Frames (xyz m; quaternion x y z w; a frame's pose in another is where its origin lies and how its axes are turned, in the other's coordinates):
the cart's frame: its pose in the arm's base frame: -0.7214 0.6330 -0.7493 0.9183 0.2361 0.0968 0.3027
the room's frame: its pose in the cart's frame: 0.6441 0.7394 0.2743 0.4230 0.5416 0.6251 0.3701
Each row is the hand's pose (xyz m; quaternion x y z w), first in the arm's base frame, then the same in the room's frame.
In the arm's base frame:
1: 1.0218 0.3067 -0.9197 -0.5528 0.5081 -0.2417 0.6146
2: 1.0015 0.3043 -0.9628 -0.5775 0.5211 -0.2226 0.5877
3: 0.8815 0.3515 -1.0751 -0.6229 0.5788 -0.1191 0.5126
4: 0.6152 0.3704 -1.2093 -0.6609 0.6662 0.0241 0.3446
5: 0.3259 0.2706 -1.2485 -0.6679 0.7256 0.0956 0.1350
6: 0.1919 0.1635 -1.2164 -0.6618 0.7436 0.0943 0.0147
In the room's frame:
1: -0.1460 0.5725 0.7038 -0.1591 -0.1451 0.4006 0.8906
2: -0.1641 0.6058 0.6749 -0.1992 -0.1576 0.3931 0.8837
3: -0.2637 0.6533 0.5442 -0.3277 -0.1961 0.4142 0.8262
4: -0.3572 0.6933 0.2633 -0.5347 -0.2125 0.4146 0.7050
5: -0.3041 0.6928 -0.0407 -0.7131 -0.1704 0.3489 0.5838
6: -0.2029 0.6735 -0.1815 -0.7888 -0.1236 0.2852 0.5303

